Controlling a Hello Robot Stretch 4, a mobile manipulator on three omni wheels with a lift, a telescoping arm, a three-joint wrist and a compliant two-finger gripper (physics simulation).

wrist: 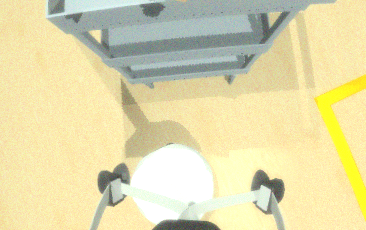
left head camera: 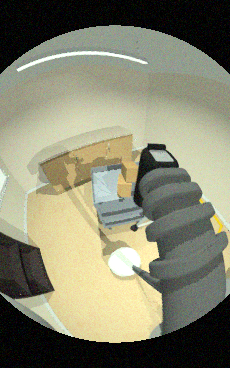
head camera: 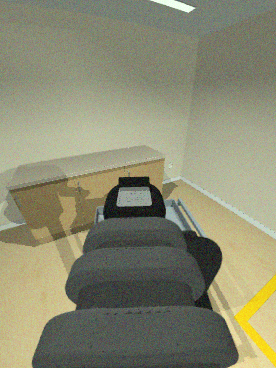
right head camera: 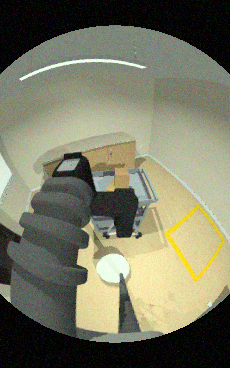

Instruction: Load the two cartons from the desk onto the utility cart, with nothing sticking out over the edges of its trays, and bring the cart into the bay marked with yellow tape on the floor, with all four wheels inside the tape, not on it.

same spot on wooden cabinet: (left head camera: 67,163) = (head camera: 64,196)
